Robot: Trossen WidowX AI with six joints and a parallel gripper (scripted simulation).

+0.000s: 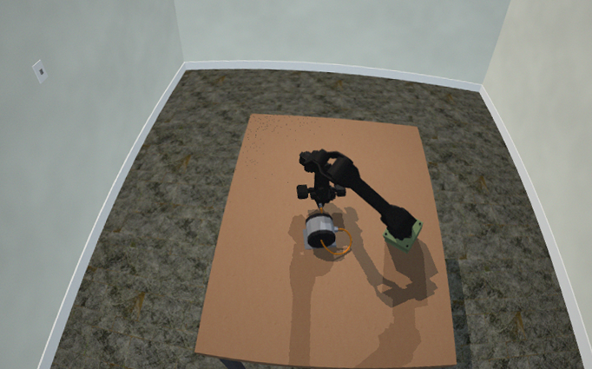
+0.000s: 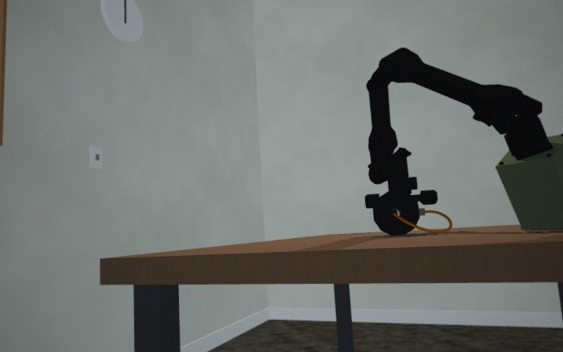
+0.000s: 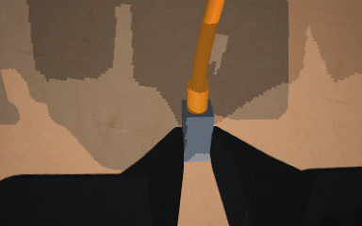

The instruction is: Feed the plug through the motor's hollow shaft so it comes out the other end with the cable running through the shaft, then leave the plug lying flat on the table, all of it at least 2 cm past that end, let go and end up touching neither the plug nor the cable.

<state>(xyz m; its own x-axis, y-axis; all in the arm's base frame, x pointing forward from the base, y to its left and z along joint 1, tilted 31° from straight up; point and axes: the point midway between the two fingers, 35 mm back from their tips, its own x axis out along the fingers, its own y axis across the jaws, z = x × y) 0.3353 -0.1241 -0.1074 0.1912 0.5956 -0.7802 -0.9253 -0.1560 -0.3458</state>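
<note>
Right now my hand is 1 cm to the right of the plug and 3 cm above it. The rest, counted from my hand: orange cable: 1 cm behind, 3 cm to the left, 2 cm below; grey stub: 8 cm behind, 13 cm to the left, 1 cm above.
</note>
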